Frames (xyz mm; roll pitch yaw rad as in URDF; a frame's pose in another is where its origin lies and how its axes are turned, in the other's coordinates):
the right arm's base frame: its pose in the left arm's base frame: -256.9 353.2 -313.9 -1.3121 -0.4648 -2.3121
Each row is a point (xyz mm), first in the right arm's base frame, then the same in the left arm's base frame.
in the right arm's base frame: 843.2 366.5 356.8
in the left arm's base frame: -521.9 -585.9 -171.1
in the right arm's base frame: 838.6 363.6 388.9
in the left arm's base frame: -493.5 -599.7 -163.3
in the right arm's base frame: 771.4 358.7 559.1
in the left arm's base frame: -317.8 -649.7 -150.2
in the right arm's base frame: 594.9 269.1 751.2
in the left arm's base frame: -50.1 -598.4 -108.0
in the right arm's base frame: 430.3 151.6 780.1
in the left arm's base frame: 84.3 -448.4 -73.6
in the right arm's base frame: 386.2 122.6 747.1
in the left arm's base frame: 87.8 -386.3 -75.9
